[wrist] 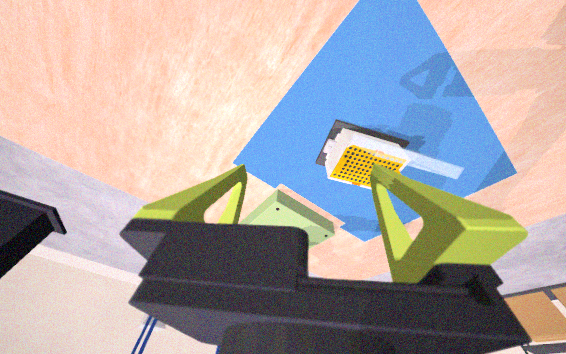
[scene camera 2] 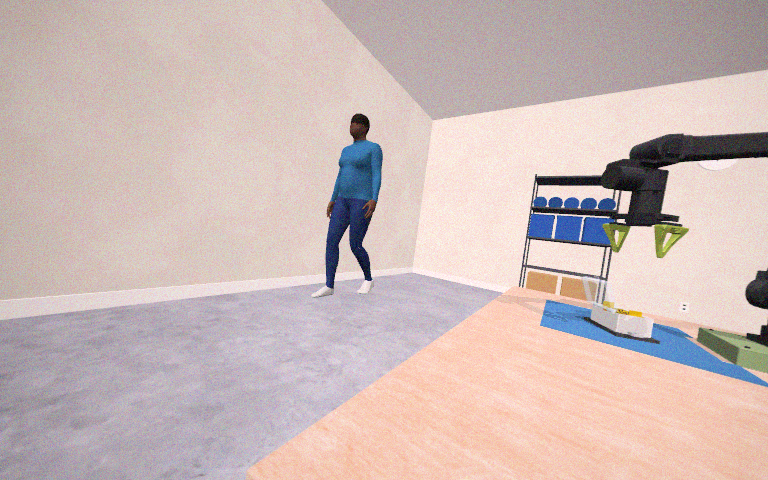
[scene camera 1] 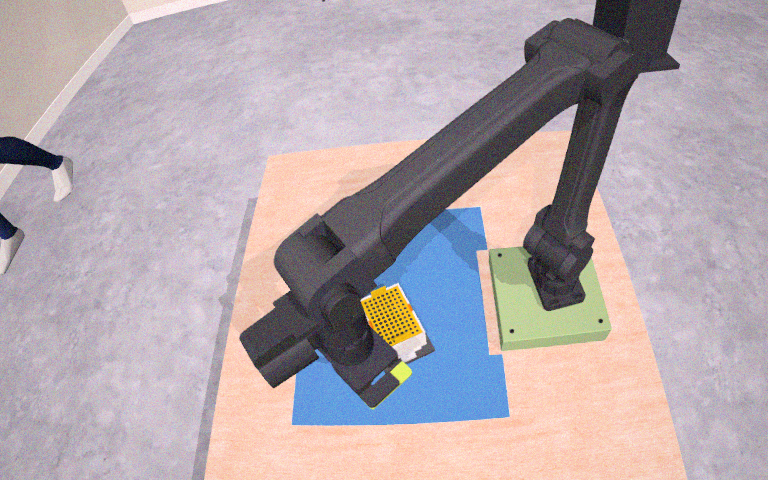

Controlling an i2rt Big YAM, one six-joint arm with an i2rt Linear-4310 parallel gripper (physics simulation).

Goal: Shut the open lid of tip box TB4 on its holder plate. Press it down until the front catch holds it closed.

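Frame: origin at the arm's base, x right, y ahead, z up, level; metres.
Seen in the pictures: gripper, between the fingertips: (wrist: 306, 170) (scene camera 2: 636, 255) (scene camera 1: 363, 371); arm's base, origin of its link: (scene camera 1: 555, 281).
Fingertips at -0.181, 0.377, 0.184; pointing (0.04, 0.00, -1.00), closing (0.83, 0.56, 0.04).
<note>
Pixels of each thing's top centre, then the offset from my fingertips to it, as dx, dy, dz. "pt": a spot on its surface instead. Level surfaces: height alone.
- tip box, centre of its top: (scene camera 1: 390, 314) (wrist: 367, 171) (scene camera 2: 620, 308) +0.174, -0.046, -0.162
- yellow perforated rack, centre of its top: (scene camera 1: 389, 312) (wrist: 369, 174) (scene camera 2: 621, 306) +0.174, -0.046, -0.154
- dark holder plate, a spot on its surface: (scene camera 1: 428, 349) (scene camera 2: 653, 339) pt +0.115, -0.103, -0.220
- blue mat, height of its surface: dz -0.228
- wooden table, height of its surface: dz -0.231
The tip box (scene camera 1: 408, 346) (scene camera 2: 621, 322) (wrist: 336, 151) is white with a yellow perforated rack (scene camera 1: 393, 316) (wrist: 357, 165) on top. It sits on the dark holder plate (scene camera 1: 428, 349) (scene camera 2: 656, 341) (wrist: 336, 129). Its clear lid (scene camera 2: 594, 289) (wrist: 440, 166) stands open, tilted up and away from the box; the arm hides it in scene camera 1. The label TB4 cannot be read. My gripper (scene camera 2: 638, 253) (wrist: 306, 170) is open and empty, high above the box; its right finger overlaps the rack's edge in the wrist view. In scene camera 1 the fingers are mostly hidden under the arm.
The blue mat (scene camera 1: 453, 384) (scene camera 2: 696, 359) (wrist: 310, 110) lies under the box on the wooden table (scene camera 1: 566, 418) (scene camera 2: 453, 407). The green base block (scene camera 1: 543, 333) (scene camera 2: 736, 350) (wrist: 295, 212) carries the arm beside the mat. A person (scene camera 2: 357, 175) and a shelf rack (scene camera 2: 569, 240) stand beyond the table.
</note>
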